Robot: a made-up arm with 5 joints.
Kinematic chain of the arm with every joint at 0, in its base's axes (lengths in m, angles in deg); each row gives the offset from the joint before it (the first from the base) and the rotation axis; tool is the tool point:
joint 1: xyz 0 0 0.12 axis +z
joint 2: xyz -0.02 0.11 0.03 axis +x
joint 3: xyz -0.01 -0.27 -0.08 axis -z
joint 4: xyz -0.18 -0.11 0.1 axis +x
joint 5: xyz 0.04 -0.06 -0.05 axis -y
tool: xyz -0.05 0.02 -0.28
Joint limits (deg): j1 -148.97..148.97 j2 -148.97..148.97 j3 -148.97..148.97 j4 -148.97..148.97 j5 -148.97..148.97
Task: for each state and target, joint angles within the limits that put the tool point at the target. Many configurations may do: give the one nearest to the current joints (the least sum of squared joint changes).
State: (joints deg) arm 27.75 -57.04 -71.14 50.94 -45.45
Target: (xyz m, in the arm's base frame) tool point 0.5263 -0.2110 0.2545
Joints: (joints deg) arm 65.17 -20.26 -91.04 34.20 -56.77
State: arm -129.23 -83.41 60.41 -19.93 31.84
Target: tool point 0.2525 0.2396 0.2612
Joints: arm -148.97 -97.36 110.05 -41.21 25.19
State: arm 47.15 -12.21 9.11 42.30 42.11
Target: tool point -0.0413 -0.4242 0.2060
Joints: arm 16.99 -44.57 8.59 0.59 15.61
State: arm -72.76 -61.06 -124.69 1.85 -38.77
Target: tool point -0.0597 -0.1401 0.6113
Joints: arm -67.47 -100.61 -126.49 21.86 -1.28
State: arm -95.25 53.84 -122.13 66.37 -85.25
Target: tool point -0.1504 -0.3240 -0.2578
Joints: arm -90.88 48.20 -148.97 61.18 -61.92
